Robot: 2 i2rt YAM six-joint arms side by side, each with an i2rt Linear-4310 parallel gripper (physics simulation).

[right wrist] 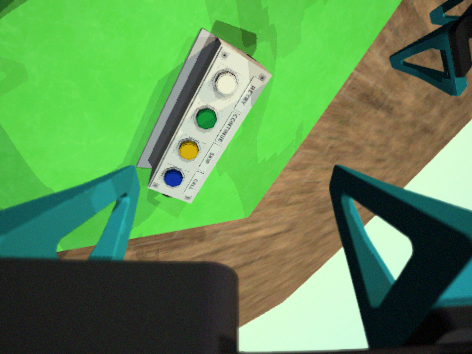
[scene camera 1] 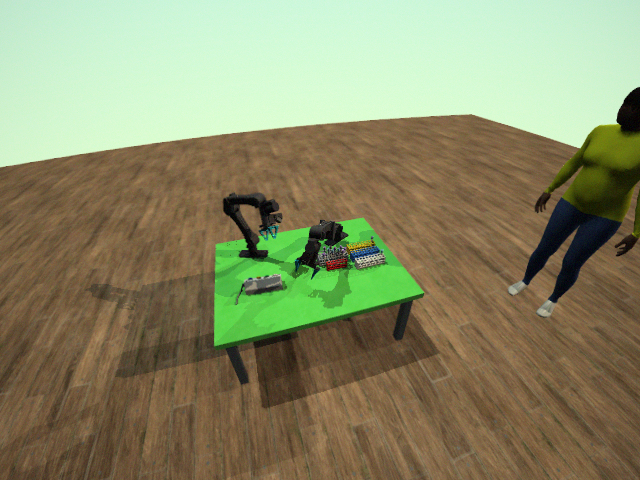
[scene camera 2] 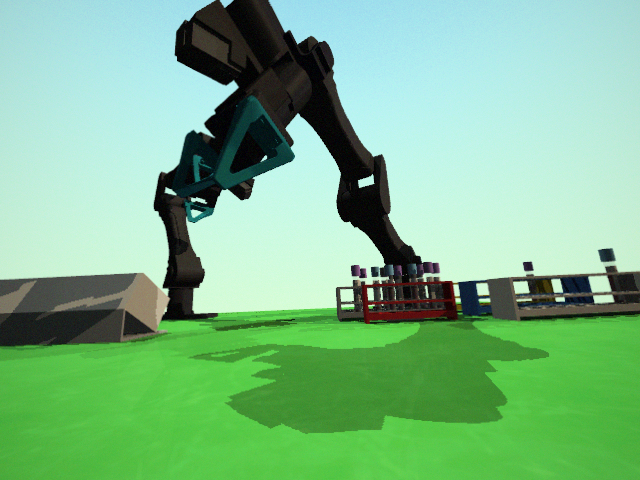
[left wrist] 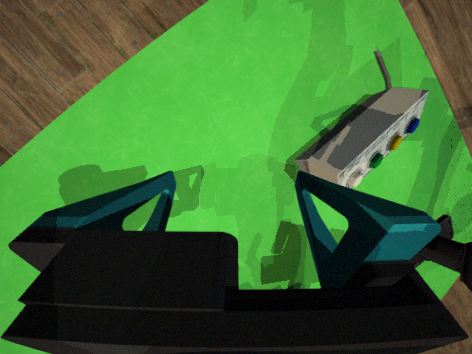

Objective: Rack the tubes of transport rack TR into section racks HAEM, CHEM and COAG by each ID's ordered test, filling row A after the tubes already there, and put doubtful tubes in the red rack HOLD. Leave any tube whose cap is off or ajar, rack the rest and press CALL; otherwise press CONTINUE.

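Frame: origin at the left arm's base, x ahead, y left, z up, level; metres.
Where they show: left gripper, fingertip midpoint: (right wrist: 411, 39) (scene camera 1: 303, 275) (scene camera 2: 194, 190) (left wrist: 235, 177); right gripper, fingertip midpoint: (right wrist: 234, 176) (scene camera 1: 270, 239) (scene camera 2: 194, 205); left arm's base, origin of the base link: (scene camera 1: 336, 239); right arm's base, origin of the base link: (scene camera 1: 253, 254) (scene camera 2: 179, 318).
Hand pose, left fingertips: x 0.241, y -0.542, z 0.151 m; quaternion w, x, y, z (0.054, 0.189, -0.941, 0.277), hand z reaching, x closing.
Things, the pixels of their centre, and the offset from my left fingertips. "spot": a spot on its surface instead. Level surfaces: height alone.
- pale transport rack, surface spot: (scene camera 2: 339, 304) spot: 0.112 m back, 0.237 m left, 0.124 m down
- red rack, body centre: (scene camera 2: 407, 301) (scene camera 1: 336, 264) 0.023 m back, 0.304 m left, 0.123 m down
- button box, body centre: (right wrist: 202, 127) (scene camera 2: 75, 307) (left wrist: 366, 141) (scene camera 1: 263, 282) 0.224 m back, 0.131 m right, 0.110 m down
- blue CALL button, body centre: (right wrist: 173, 177) (left wrist: 411, 125) 0.284 m back, 0.182 m right, 0.088 m down
- green CONTINUE button, body centre: (right wrist: 206, 118) (left wrist: 374, 160) 0.229 m back, 0.098 m right, 0.088 m down
- green table, its level: 0.151 m down
- cable, surface spot: (left wrist: 383, 70) spot: 0.253 m back, 0.302 m right, 0.147 m down
The pale transport rack (scene camera 1: 322, 259) (scene camera 2: 339, 304) holds several tubes with purple and blue-grey caps, behind the red rack (scene camera 1: 337, 265) (scene camera 2: 409, 316). Yellow (scene camera 1: 360, 246), blue (scene camera 1: 365, 253) (scene camera 2: 469, 298) and white (scene camera 1: 370, 260) (scene camera 2: 504, 299) racks stand to its right; a few capped tubes show there. Labels and cap seating are too small to read. The button box (scene camera 1: 263, 283) (left wrist: 350, 135) (right wrist: 216, 101) has a blue CALL button (right wrist: 173, 177) and green CONTINUE button (right wrist: 206, 118). My left gripper (scene camera 1: 305, 274) (left wrist: 235, 177) is open and empty, left of the racks. My right gripper (scene camera 1: 270, 237) (right wrist: 234, 176) is open and empty, behind the box.
The green table (scene camera 1: 310, 310) (scene camera 2: 155, 413) has a cable (scene camera 1: 239, 293) (left wrist: 383, 70) running from the box. The left forearm and hand stand close beside the transport rack in scene camera 1. A person (scene camera 1: 594, 170) stands on the floor beyond the table's right side.
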